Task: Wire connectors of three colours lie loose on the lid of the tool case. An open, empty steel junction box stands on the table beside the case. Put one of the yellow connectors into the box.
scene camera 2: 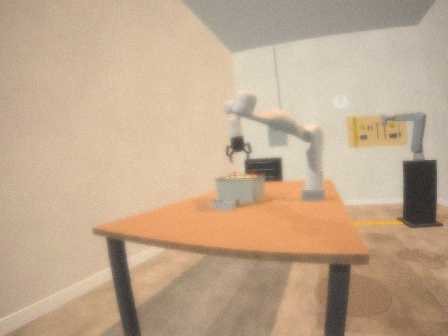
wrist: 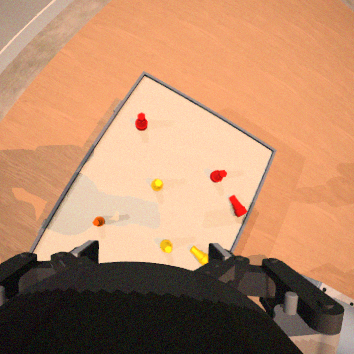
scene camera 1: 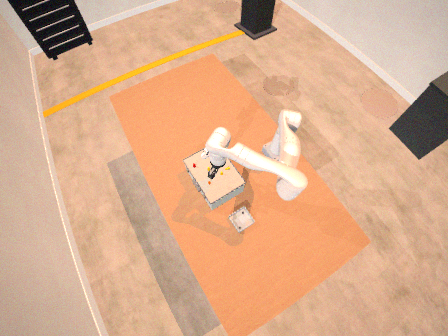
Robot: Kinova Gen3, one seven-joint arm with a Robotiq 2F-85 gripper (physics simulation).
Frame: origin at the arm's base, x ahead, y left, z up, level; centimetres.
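Seen in the pictures: gripper, fingertip midpoint: (scene camera 2: pixel 240 162) (wrist: pixel 153 254) (scene camera 1: pixel 217 168); arm's base at its link origin: (scene camera 2: pixel 313 187) (scene camera 1: pixel 277 148).
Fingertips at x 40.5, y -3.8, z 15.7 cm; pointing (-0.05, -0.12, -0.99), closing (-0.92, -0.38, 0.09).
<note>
Pixels of each thing's middle, then the offset from my fingertips to it. Level surfaces: height alone.
- tool case at the middle of its body: (wrist: pixel 153 204) (scene camera 1: pixel 213 176) (scene camera 2: pixel 241 187) dy -3.9, dx +0.9, dz -15.0 cm
- second yellow connector at the middle of its body: (wrist: pixel 166 246) (scene camera 1: pixel 221 173) dy +0.1, dx -2.1, dz -7.5 cm
- third yellow connector at the middle of its body: (wrist: pixel 198 254) (scene camera 1: pixel 227 168) dy -0.5, dx -6.3, dz -8.1 cm
- open steel junction box at the middle of its body: (scene camera 2: pixel 226 204) (scene camera 1: pixel 241 219) dy +23.9, dx +2.4, dz -19.7 cm
- orange connector at the middle of its body: (wrist: pixel 97 221) (scene camera 1: pixel 209 182) dy +0.6, dx +6.2, dz -7.6 cm
- orange table top at its surface level: dz -21.6 cm
The tool case (scene camera 1: pixel 227 190) (scene camera 2: pixel 234 191) stands on the table, with connectors loose on its pale lid (wrist: pixel 185 130). One yellow connector (scene camera 1: pixel 208 169) (wrist: pixel 157 185) stands near the middle of the lid. A second yellow connector (scene camera 1: pixel 222 173) (wrist: pixel 166 245) stands lower in the wrist view. A third yellow connector (scene camera 1: pixel 228 168) (wrist: pixel 199 254) lies on its side, beside the right fingertip in that view. My gripper (scene camera 1: pixel 211 174) (scene camera 2: pixel 239 159) (wrist: pixel 153 254) is open and empty, pointing down above the lid. The open steel junction box (scene camera 1: pixel 247 226) (scene camera 2: pixel 225 204) stands beside the case; it does not show in the wrist view.
Red connectors (wrist: pixel 141 122) (wrist: pixel 218 175) (wrist: pixel 238 205) and an orange connector (scene camera 1: pixel 209 182) (wrist: pixel 99 221) share the lid. The arm's base (scene camera 2: pixel 313 195) stands on the orange table top (scene camera 1: pixel 280 260) (scene camera 2: pixel 280 225). The case's raised sides stand taller than the junction box.
</note>
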